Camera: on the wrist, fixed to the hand. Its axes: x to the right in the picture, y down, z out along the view.
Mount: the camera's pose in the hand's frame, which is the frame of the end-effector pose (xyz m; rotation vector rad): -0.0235 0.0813 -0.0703 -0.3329 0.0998 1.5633
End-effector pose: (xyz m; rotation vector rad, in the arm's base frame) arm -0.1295 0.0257 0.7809 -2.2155 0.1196 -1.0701
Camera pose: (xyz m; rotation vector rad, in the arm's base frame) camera -0.1802 -0.0661 0.7475 -1.4988 1.7848 -0.2114
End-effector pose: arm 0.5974 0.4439 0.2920 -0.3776 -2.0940 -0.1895
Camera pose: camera 0.6931 0.4959 0.3075 -1.9639 -1.1516 0.3745
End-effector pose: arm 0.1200 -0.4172 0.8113 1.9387 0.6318 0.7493
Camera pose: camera 0.0632 -0.4280 0.9049 1.7923 -1.1052 1.6974
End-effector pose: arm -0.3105 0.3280 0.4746 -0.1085 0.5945 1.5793
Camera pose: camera -0.4050 0.2780 0.4489 -0.0631 -0.4338 -3.0162
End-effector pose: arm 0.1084 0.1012 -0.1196 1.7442 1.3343 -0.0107
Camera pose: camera 0.1270 0.1289 -0.0148 2.0316 -0.2475 1.0831
